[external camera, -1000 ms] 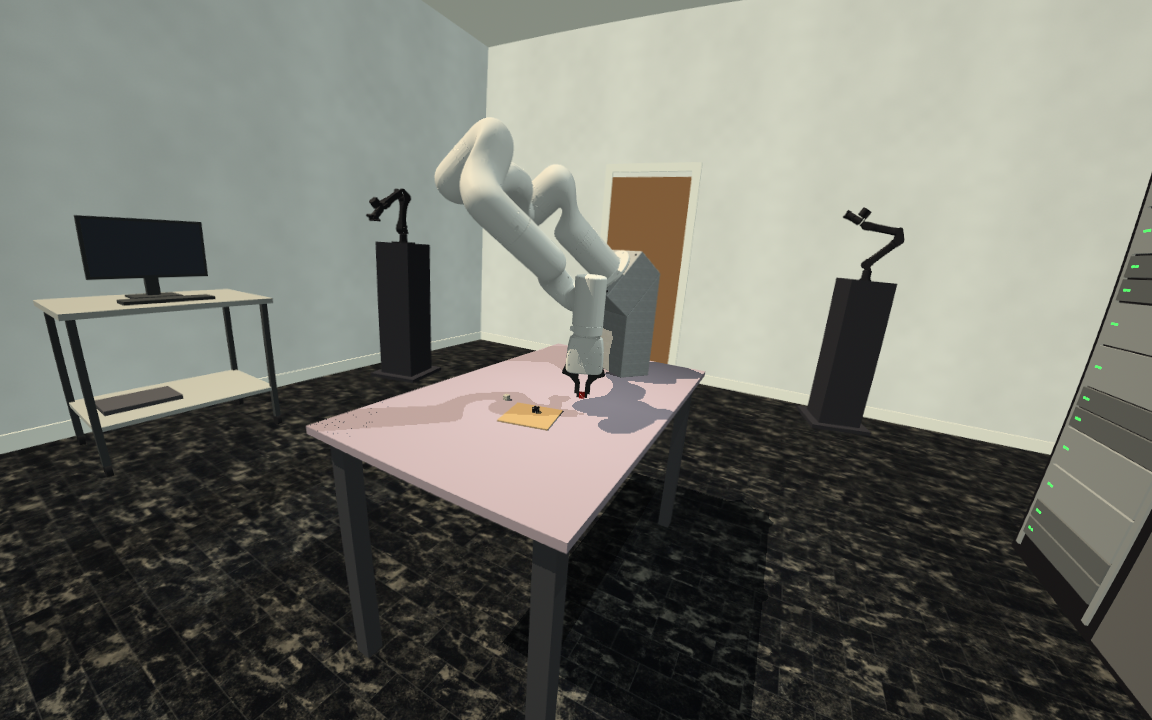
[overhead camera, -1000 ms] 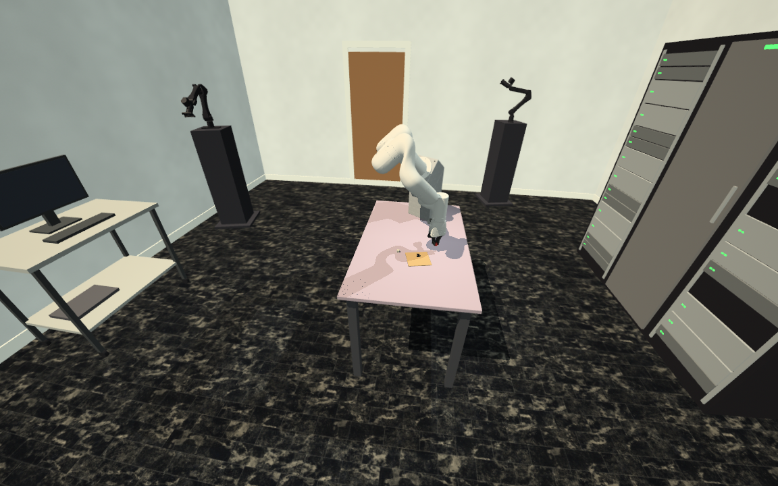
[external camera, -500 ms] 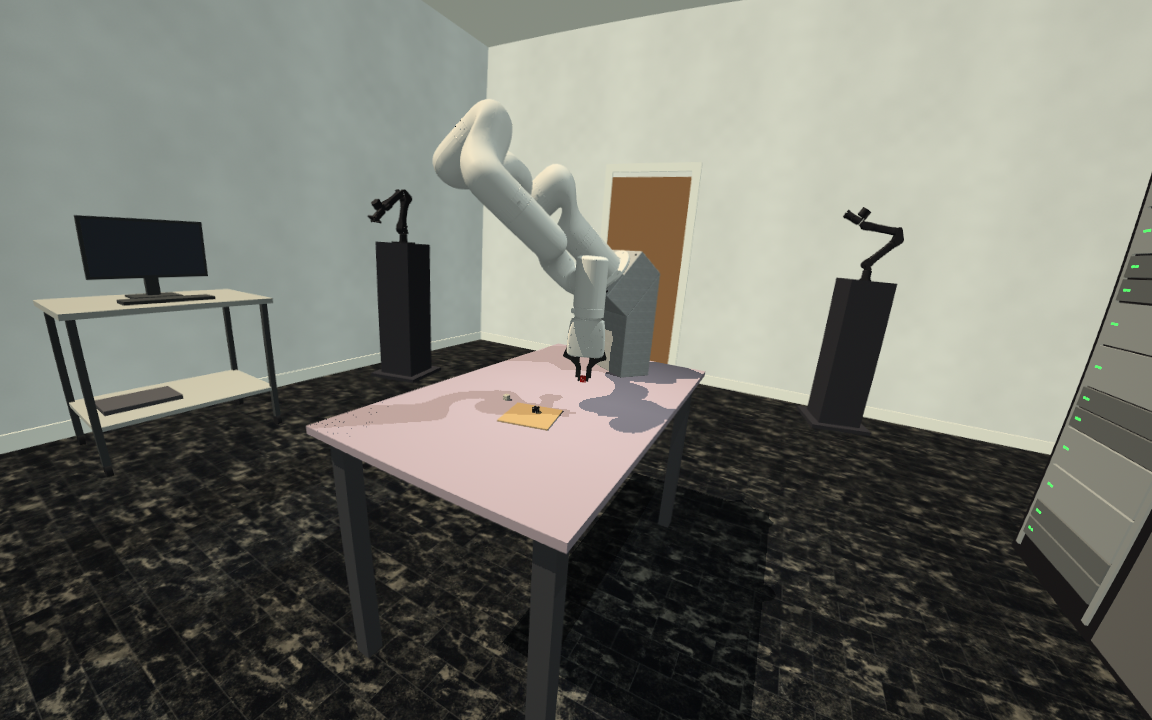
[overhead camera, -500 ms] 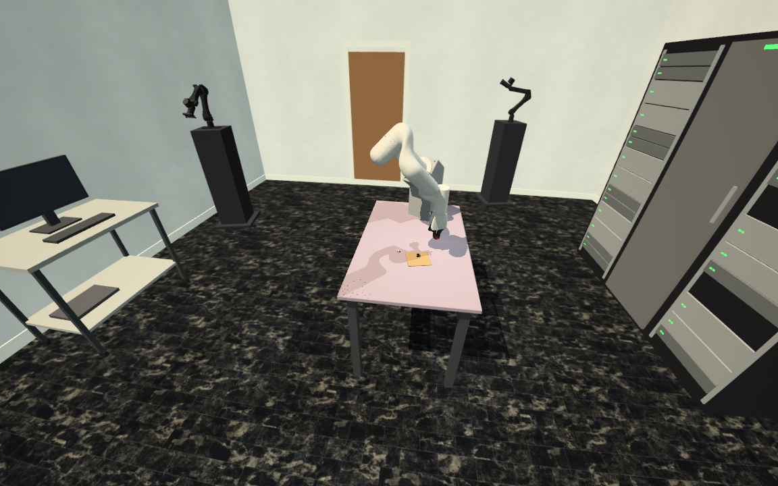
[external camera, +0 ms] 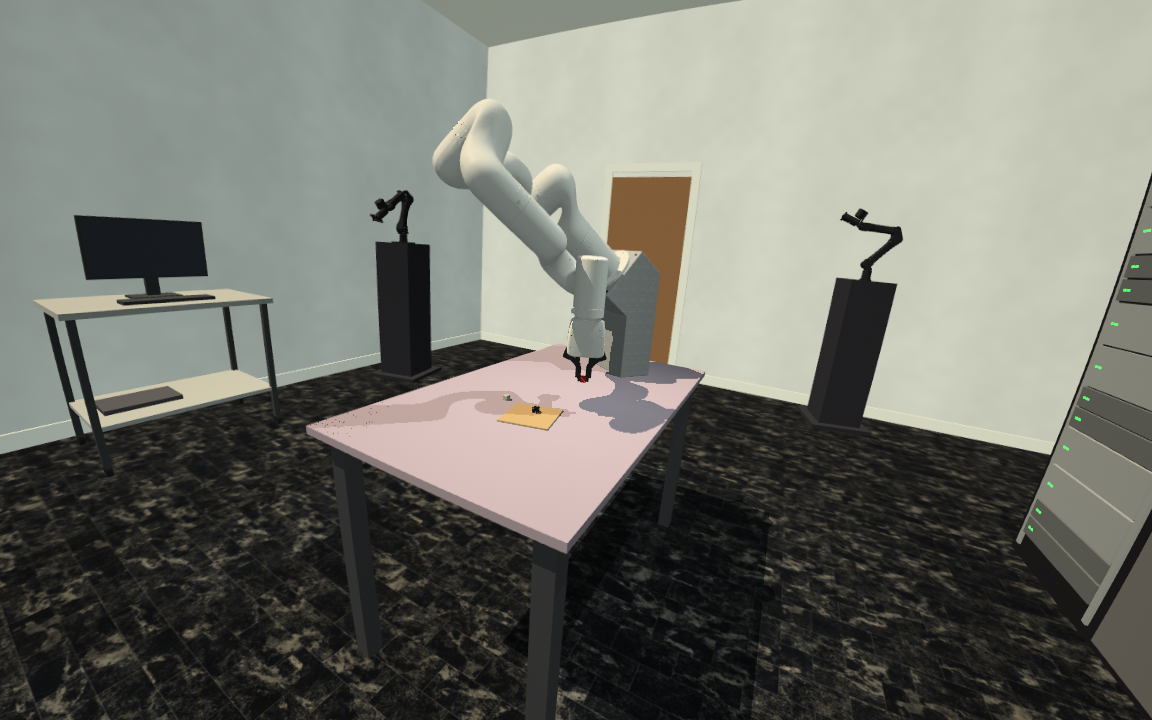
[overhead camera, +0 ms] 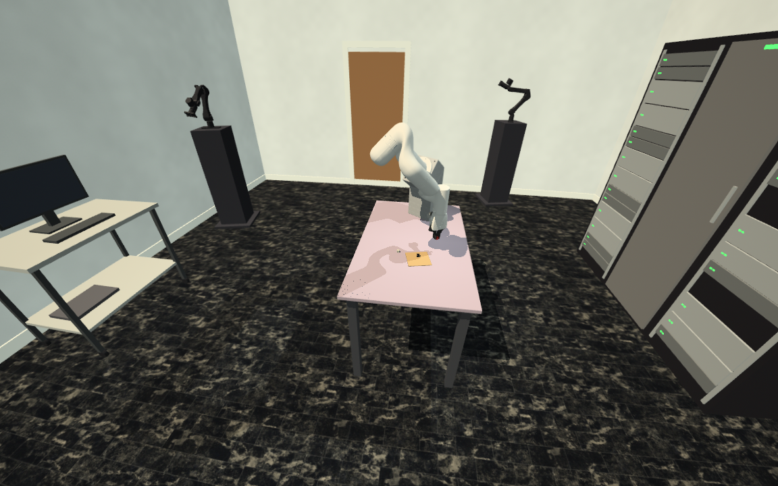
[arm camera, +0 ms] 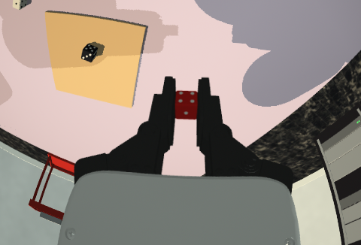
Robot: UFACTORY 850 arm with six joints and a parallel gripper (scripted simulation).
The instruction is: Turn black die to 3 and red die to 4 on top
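Right now my hand is 120 mm to the left of the mat, 120 mm above it and 70 mm short of it. The rest, counted from my hand: red die (10 mm below, 10 mm ahead); then white die (230 mm to the right, 110 mm below, 20 mm behind); then black die (120 mm to the right, 110 mm below, 50 mm ahead).
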